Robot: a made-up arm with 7 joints.
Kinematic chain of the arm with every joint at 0, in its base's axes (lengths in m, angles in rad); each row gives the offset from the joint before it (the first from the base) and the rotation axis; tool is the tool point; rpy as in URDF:
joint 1: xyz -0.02 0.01 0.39 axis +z
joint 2: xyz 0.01 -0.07 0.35 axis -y
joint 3: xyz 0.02 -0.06 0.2 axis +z
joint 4: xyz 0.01 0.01 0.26 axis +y
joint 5: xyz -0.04 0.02 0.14 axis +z
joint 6: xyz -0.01 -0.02 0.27 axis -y
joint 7: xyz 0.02 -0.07 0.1 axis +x
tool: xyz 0.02 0.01 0 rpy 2.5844 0.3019 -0.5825
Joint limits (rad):
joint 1: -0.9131..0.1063
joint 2: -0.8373..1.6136
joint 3: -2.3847..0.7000
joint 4: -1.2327..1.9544
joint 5: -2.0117..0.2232
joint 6: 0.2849..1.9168
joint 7: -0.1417..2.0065
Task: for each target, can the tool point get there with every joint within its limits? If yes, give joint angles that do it. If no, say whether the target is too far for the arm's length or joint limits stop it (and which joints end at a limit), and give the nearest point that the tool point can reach.
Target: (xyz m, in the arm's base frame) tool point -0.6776 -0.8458 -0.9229
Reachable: no: too far | nearest point -0.5217 -0.3682 0.2478 | short by 1.274 m
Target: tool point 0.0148 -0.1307 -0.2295
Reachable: no: joint limits stop it (at a limit: joint 1, joint 2, joint 4, joint 7) | nearest point -0.4232 -0.1707 0.2366 | short by 0.641 m
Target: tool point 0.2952 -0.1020 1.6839
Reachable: yes | joints 0.0276 -0.3634 -0.1471 0.0887 -0.7474 0.6603 0.9945
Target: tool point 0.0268 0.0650 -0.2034
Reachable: no: joint limits stop it (at a limit: joint 1, joint 2, joint 4, joint 7) | nearest point -0.2997 0.3289 0.2446 | short by 0.614 m
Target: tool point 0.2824 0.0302 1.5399
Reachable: yes | joints -0.5753 -0.5652 -0.9276 -0.6625 -0.6758 0.5431 0.5215
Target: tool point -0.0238 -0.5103 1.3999
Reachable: yes | joints -0.1252 0.5680 -0.6958 1.5923 -0.2180 0.4422 1.6798
